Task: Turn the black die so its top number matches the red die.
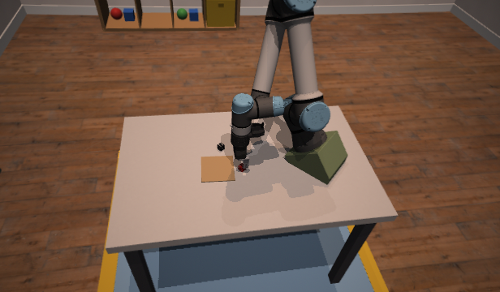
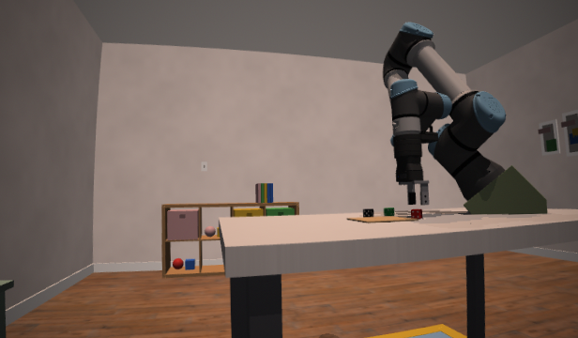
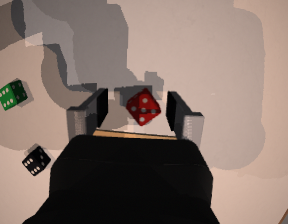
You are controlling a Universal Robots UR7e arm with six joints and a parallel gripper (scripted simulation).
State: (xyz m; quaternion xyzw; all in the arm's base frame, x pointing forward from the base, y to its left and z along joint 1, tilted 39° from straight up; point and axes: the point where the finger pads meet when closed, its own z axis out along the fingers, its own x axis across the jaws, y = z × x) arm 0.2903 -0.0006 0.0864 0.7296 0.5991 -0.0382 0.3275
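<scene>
My hand is 4 cm above the red die and 1 cm short of it. Also, from my hand: green die: 14 cm to the right, 4 cm below, 4 cm behind; tan mat: 11 cm ahead, 5 cm below, 4 cm to the right; black die: 15 cm to the right, 5 cm ahead, 4 cm below.
</scene>
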